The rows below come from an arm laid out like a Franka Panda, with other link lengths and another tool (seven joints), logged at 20 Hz.
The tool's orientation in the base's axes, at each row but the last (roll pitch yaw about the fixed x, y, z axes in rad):
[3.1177, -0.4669, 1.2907]
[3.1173, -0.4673, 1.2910]
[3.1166, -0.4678, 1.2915]
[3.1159, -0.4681, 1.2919]
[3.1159, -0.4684, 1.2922]
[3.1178, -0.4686, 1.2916]
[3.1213, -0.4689, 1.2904]
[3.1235, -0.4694, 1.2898]
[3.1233, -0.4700, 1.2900]
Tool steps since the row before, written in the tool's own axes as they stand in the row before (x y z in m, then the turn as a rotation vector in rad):
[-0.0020, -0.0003, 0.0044, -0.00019, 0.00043, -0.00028]
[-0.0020, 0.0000, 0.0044, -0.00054, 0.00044, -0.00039]
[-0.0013, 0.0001, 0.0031, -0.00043, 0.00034, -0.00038]
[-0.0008, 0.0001, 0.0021, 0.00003, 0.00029, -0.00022]
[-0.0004, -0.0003, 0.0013, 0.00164, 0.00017, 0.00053]
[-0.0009, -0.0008, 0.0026, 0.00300, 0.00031, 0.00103]
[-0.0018, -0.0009, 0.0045, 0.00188, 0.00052, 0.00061]
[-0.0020, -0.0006, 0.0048, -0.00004, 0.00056, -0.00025]
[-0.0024, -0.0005, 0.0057, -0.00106, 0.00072, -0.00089]
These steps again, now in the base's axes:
[-0.0001, 0.0002, -0.0048, 0.00032, -0.00041, 0.00017]
[0.0002, 0.0002, -0.0048, 0.00023, -0.00076, 0.00011]
[0.0002, 0.0002, -0.0034, 0.00016, -0.00063, 0.00015]
[0.0002, 0.0002, -0.0022, 0.00025, -0.00015, 0.00022]
[-0.0002, 0.0003, -0.0013, 0.00064, 0.00158, 0.00027]
[-0.0006, 0.0006, -0.0027, 0.00119, 0.00292, 0.00044]
[-0.0007, 0.0006, -0.0048, 0.00105, 0.00172, 0.00031]
[-0.0004, 0.0005, -0.0052, 0.00049, -0.00030, 0.00021]
[-0.0003, 0.0005, -0.0062, 0.00030, -0.00150, 0.00033]

